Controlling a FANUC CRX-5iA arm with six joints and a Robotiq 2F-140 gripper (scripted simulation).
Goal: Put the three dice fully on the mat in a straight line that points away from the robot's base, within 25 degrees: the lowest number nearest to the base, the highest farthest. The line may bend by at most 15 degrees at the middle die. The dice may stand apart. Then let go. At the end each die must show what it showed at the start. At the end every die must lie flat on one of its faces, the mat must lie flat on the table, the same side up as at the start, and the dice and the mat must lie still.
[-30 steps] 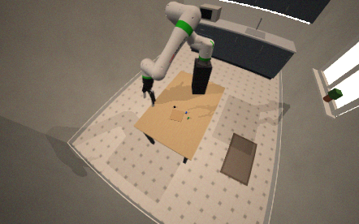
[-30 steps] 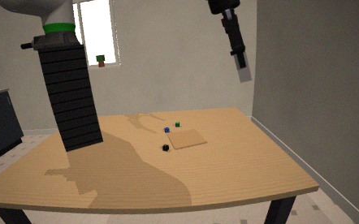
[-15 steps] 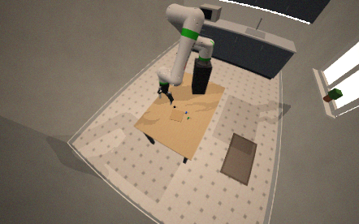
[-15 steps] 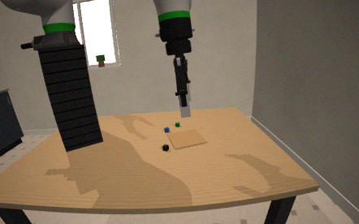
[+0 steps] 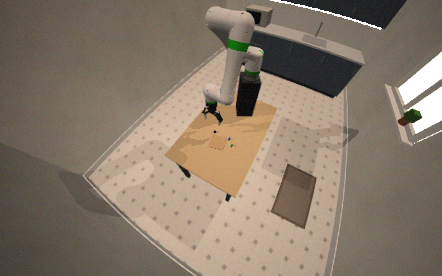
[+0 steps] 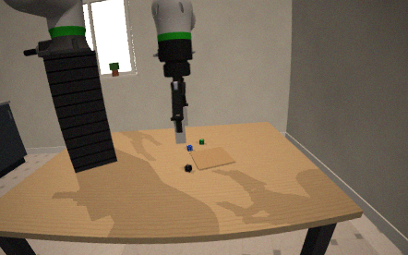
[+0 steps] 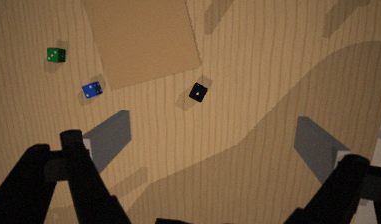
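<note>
The black die lies 150 mm below my hand and 20 mm to the left of it. Round my hand: blue die: 180 mm to the left, 150 mm below, 10 mm ahead; green die: 240 mm to the left, 150 mm below, 70 mm ahead; tan mat: 160 mm below, 100 mm to the left, 100 mm ahead.
</note>
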